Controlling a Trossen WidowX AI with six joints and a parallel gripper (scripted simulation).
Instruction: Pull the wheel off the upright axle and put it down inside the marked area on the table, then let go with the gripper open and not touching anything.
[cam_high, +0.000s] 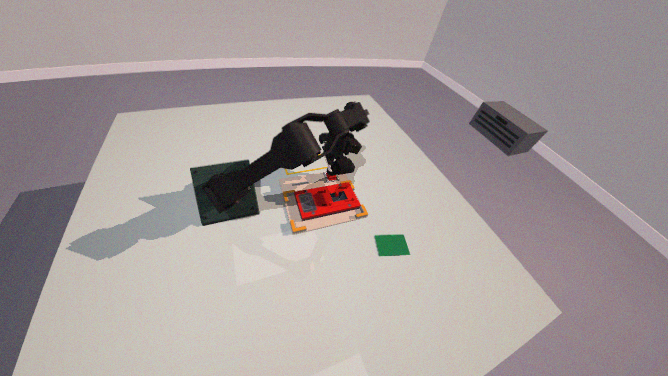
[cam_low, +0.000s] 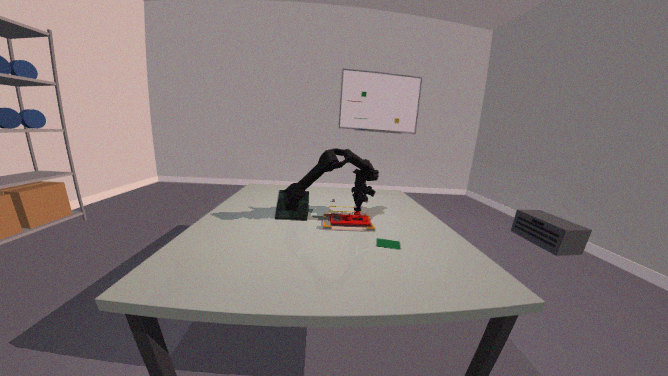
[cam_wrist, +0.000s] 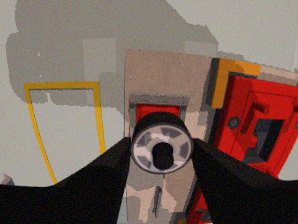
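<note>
My gripper tip is now right at the wheel. Round my gripper tip: axle (1 cm below).
</note>
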